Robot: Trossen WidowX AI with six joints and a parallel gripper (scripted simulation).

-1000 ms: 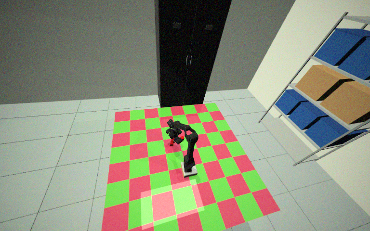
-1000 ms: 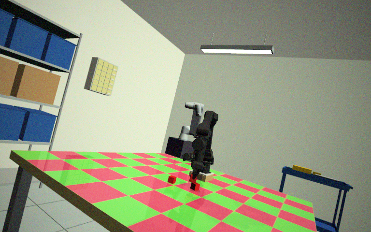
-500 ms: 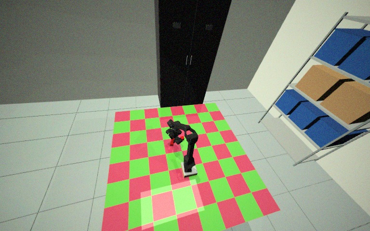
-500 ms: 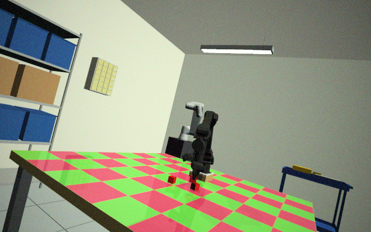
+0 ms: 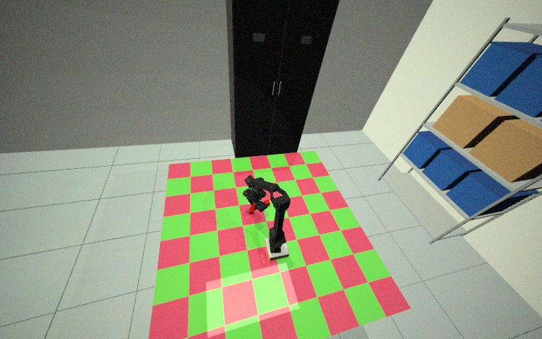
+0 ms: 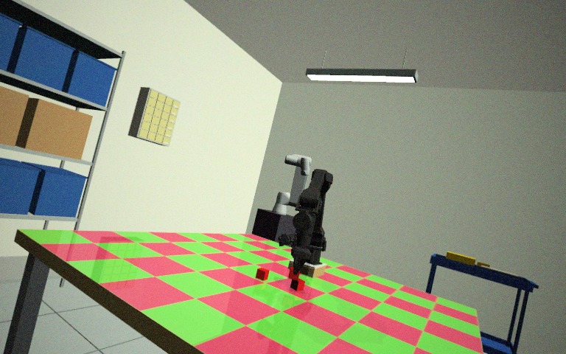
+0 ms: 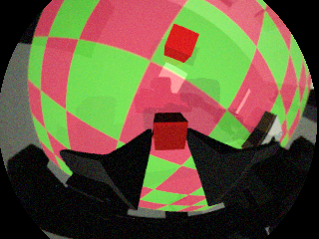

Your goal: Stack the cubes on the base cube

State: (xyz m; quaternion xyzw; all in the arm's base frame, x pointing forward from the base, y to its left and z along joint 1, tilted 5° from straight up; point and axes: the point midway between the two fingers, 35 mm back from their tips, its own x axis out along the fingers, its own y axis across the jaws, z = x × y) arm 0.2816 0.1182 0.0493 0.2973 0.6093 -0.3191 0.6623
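Now: gripper tip right at the red cube.
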